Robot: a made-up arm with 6 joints. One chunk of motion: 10 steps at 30 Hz.
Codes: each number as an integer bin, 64 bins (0 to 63) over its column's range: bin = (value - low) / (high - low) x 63, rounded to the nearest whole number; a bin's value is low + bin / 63 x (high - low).
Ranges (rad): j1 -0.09..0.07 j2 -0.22..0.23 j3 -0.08..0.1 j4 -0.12..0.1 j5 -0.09..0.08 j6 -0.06..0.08
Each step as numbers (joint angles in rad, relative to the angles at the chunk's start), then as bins.
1 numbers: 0.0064 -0.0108 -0.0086 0.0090 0.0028 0.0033
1 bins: 38 29 25 37 34 28
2 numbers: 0.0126 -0.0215 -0.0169 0.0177 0.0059 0.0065
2 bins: 40 28 22 39 36 30
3 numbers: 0.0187 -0.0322 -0.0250 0.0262 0.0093 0.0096
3 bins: 43 26 19 42 37 31
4 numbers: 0.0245 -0.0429 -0.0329 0.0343 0.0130 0.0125
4 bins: 45 25 16 44 38 33
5 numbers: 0.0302 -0.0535 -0.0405 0.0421 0.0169 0.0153
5 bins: 47 23 14 46 40 34
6 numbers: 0.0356 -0.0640 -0.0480 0.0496 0.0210 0.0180
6 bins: 49 22 11 49 41 35
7 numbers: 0.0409 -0.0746 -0.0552 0.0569 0.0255 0.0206
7 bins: 52 20 9 51 43 36
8 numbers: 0.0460 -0.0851 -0.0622 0.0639 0.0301 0.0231
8 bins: 54 19 6 53 45 37
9 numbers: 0.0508 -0.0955 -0.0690 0.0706 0.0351 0.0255
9 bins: 55 17 4 55 46 38
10 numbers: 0.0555 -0.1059 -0.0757 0.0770 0.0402 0.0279
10 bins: 57 16 2 56 48 40
